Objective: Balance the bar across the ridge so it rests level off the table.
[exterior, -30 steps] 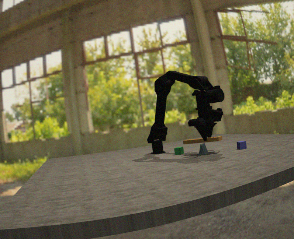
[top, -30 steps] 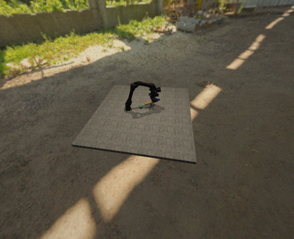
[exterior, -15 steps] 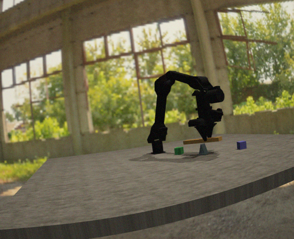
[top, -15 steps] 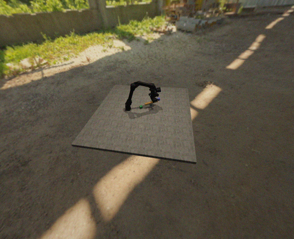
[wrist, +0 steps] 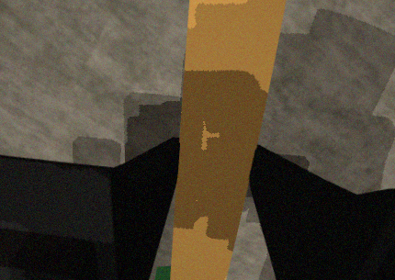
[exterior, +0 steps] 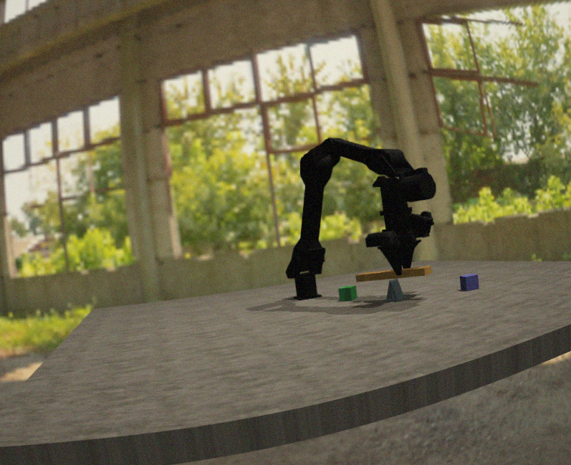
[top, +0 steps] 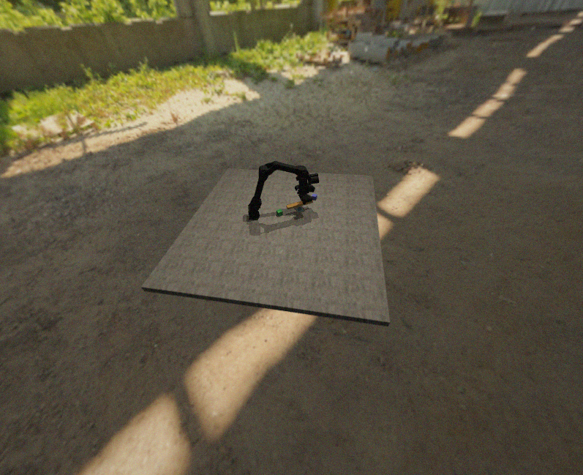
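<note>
My gripper tip is 3 cm past the bar and 1 cm to the left of it. From my gripper tip the other things lie so: green cube (16 cm behind, 8 cm to the right, 4 cm below); then blue cube (6 cm ahead, 14 cm to the left, 4 cm below).
</note>
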